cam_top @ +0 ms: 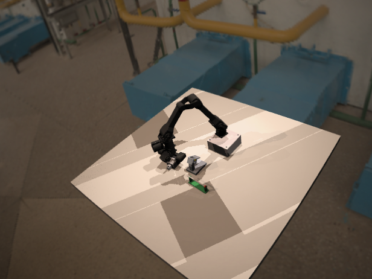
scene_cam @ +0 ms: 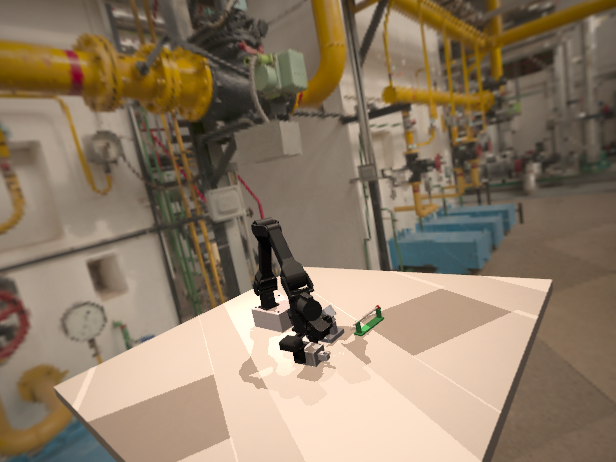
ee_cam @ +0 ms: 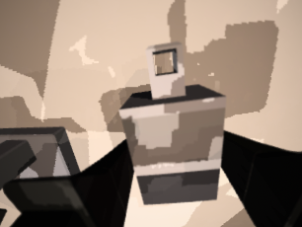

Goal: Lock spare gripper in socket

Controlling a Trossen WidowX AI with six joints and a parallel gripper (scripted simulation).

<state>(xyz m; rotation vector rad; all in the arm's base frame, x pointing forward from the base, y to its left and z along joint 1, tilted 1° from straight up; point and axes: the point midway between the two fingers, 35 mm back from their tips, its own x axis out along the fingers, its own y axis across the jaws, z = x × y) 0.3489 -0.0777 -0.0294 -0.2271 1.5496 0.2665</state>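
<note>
The spare gripper is 1 cm ahead of my gripper tip and 1 cm above it. The rest, counted from my gripper tip: grey mount 7 cm behind, 13 cm to the left, 4 cm above; then green cradle 1 cm ahead, 26 cm to the left, 1 cm above.
</note>
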